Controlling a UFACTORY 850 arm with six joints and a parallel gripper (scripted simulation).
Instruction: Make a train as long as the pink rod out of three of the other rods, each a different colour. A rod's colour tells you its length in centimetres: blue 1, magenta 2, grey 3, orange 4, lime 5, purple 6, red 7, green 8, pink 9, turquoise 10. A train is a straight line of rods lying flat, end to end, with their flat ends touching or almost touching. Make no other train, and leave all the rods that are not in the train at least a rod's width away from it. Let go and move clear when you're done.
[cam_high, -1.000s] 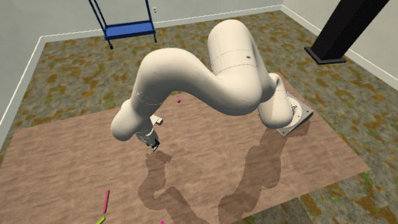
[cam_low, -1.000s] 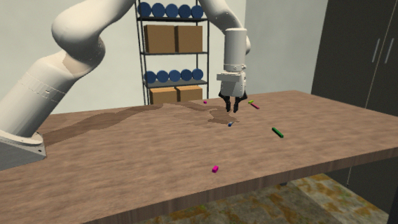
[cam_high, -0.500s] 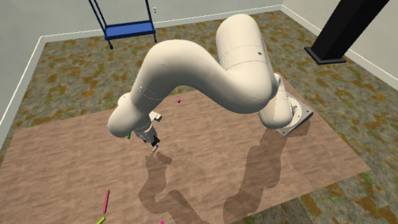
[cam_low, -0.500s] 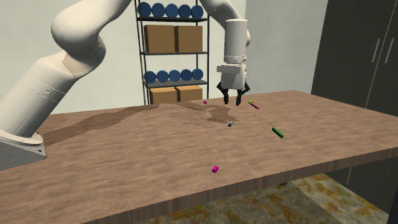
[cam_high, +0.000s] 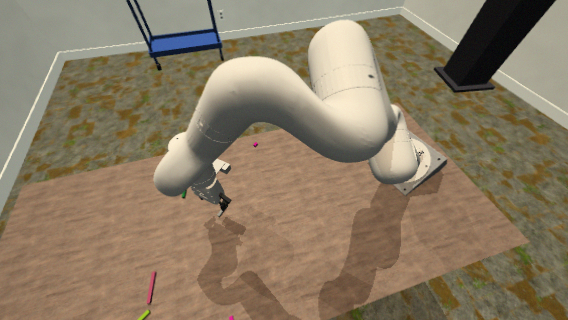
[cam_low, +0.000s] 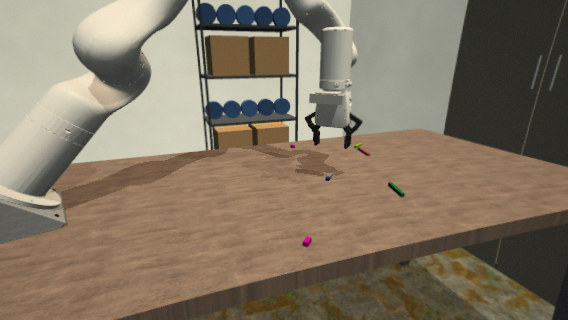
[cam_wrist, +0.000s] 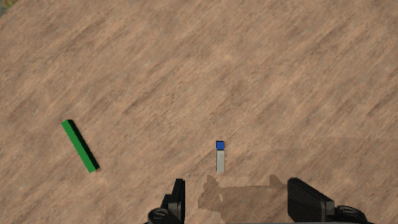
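My hand is 31 cm to the right of the lime rod, 22 cm short of it and 11 cm above it. From my hand the other things lie so: blue rod 11 cm below, 2 cm to the right, 1 cm behind; grey rod 11 cm below; green rod 15 cm ahead, 13 cm to the right, 11 cm below.
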